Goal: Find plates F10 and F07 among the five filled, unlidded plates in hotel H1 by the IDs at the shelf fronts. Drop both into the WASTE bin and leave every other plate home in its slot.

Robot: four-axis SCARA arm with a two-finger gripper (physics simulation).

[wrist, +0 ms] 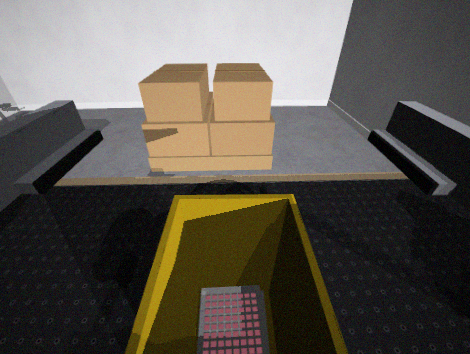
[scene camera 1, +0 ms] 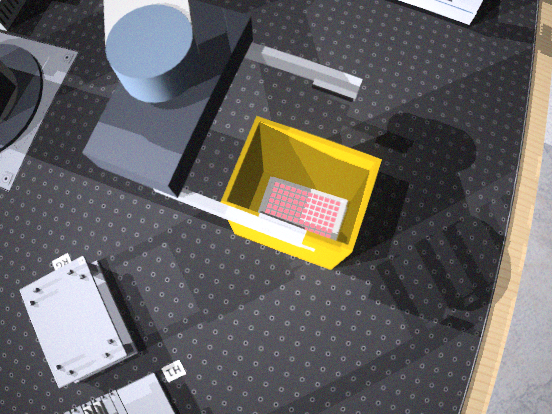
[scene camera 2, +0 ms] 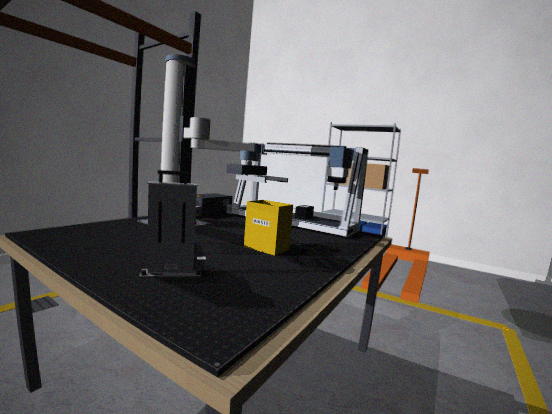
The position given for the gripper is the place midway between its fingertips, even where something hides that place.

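The gripper (scene camera 1: 333, 159) is visible, and the wrist view (wrist: 235, 119) shows it as well.
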